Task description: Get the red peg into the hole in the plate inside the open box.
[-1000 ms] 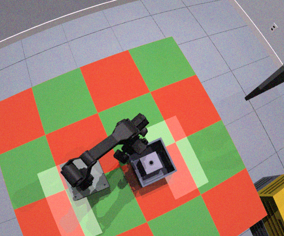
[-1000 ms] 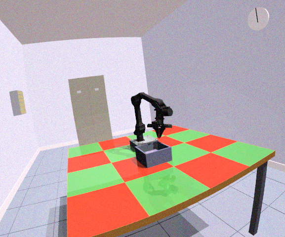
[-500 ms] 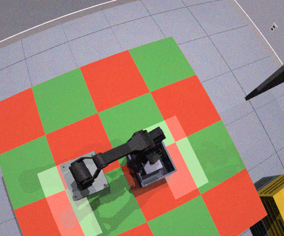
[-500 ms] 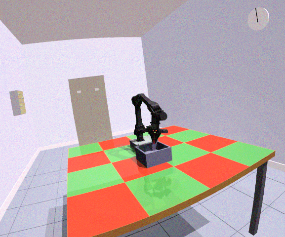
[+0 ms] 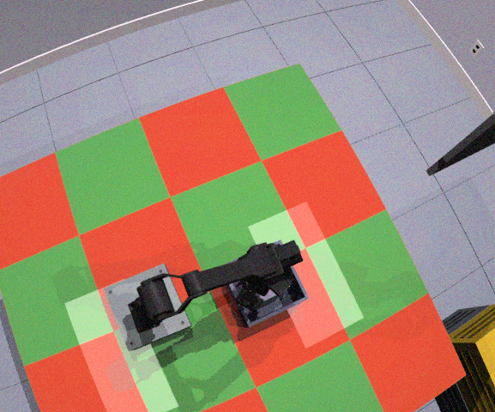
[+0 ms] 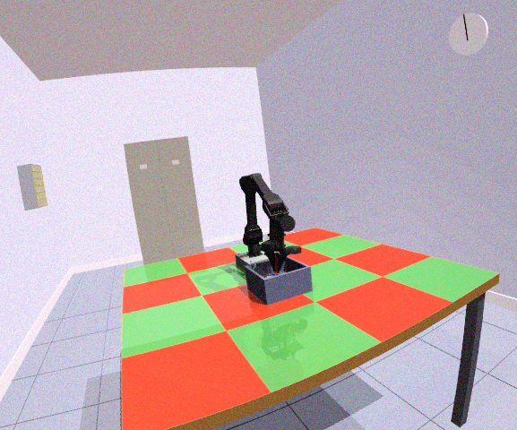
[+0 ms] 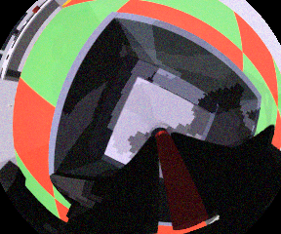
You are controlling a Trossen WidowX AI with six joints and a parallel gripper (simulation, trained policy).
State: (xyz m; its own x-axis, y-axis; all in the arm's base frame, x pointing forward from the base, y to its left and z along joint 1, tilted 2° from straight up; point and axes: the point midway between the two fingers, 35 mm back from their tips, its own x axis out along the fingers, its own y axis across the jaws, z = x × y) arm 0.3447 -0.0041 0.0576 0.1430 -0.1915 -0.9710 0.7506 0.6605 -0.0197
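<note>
Right now the light plate is 3 cm below my gripper tip. Also, from my gripper tip: red peg (1 cm behind, 1 cm to the left, 3 cm above); then grey box (5 cm below).
</note>
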